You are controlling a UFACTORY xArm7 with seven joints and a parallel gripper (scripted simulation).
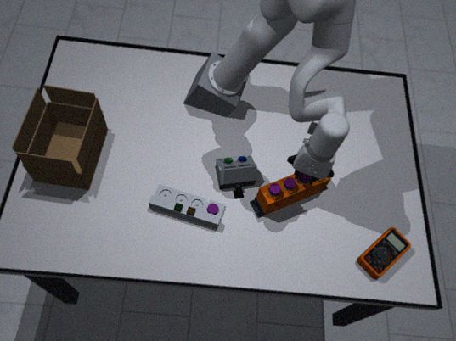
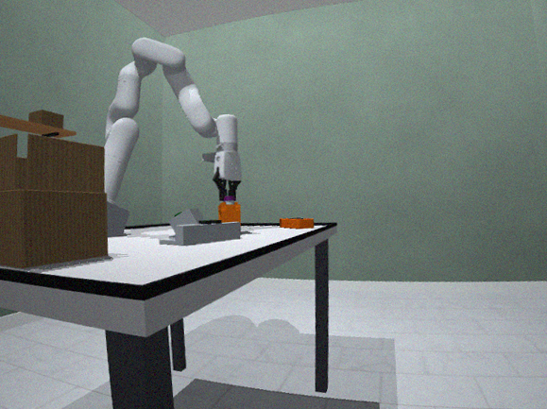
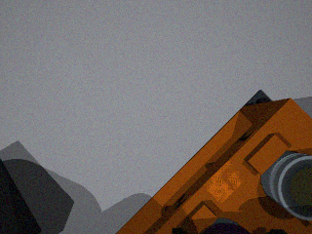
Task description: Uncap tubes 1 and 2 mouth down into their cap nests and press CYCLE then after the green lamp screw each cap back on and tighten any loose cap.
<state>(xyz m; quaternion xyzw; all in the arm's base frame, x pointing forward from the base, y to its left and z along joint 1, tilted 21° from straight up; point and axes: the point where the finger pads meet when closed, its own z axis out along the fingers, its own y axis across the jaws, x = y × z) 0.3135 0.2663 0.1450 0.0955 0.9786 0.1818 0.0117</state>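
Now: the purple cap 1 cm below my hand. From my hand the other things lie so: tube 1 (4 cm to the left, 3 cm behind, 1 cm below); then blue key (19 cm to the right, 6 cm below, 5 cm behind); then grey key housing (21 cm to the right, 8 cm below, 2 cm behind).
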